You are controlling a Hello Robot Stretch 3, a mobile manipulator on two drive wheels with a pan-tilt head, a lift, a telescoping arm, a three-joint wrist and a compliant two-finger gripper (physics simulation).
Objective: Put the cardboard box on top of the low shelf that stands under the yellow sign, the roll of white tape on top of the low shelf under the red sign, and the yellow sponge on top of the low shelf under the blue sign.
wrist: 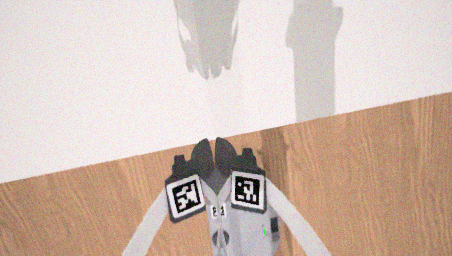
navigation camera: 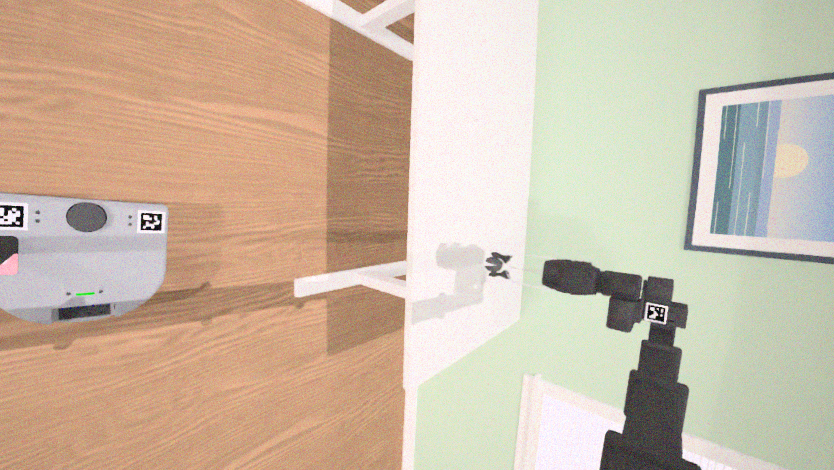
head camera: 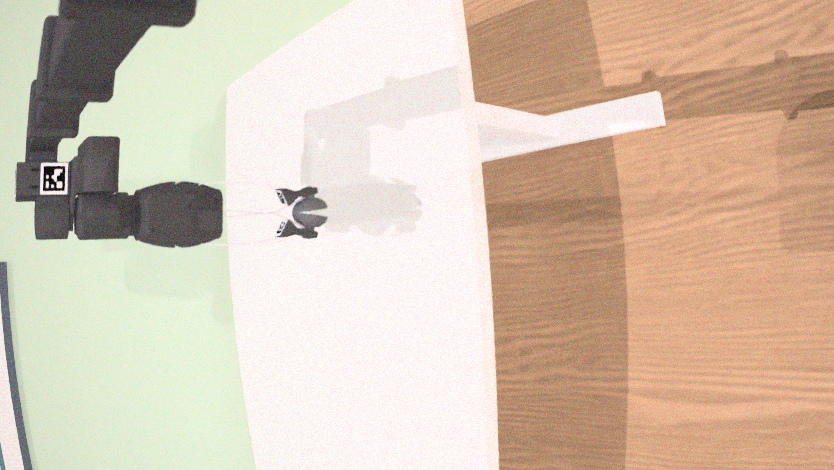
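Seen in the pictures: gripper, fingertip midpoint: [wrist: 214, 157] [navigation camera: 486, 263] [head camera: 324, 212]; robot's base at its link origin: [navigation camera: 87, 215].
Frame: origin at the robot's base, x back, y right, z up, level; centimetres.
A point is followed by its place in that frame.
Note:
My gripper [head camera: 310, 211] {y 64.1, x 2.2, z 91.0 cm} [navigation camera: 497, 265] {y 64.1, x 2.2, z 91.0 cm} [wrist: 214, 157] {y 64.1, x 2.2, z 91.0 cm} is shut, with its two dark fingertips almost touching and no object between them. It hangs above a long white top [head camera: 361, 350] {y 84.5, x -18.5, z 72.0 cm} [navigation camera: 466, 145] {y 80.7, x -30.9, z 72.0 cm} [wrist: 90, 75] {y 71.7, x -13.7, z 72.0 cm}, near its wall side, and casts a shadow on it. I cannot tell whether this white top is a table or one of the low shelves. The cardboard box, the white tape roll, the yellow sponge and the coloured signs do not show in these views.
The white top has white legs [head camera: 606, 116] [navigation camera: 326, 283] over a wooden floor [head camera: 729, 291] {y 48.9, x -14.8, z 0.1 cm} [navigation camera: 204, 116] {y 27.7, x -36.0, z 0.0 cm}. A green wall [head camera: 116, 361] {y 139.5, x -27.6, z 102.6 cm} [navigation camera: 612, 145] {y 138.6, x -42.8, z 102.8 cm} runs behind it, with a framed picture [navigation camera: 694, 175] {y 137.1, x -30.0, z 129.1 cm}. My grey base [navigation camera: 116, 256] {y 5.9, x 9.6, z 15.9 cm} [wrist: 250, 230] {y 1.5, x 12.9, z 16.0 cm} stands on the floor.

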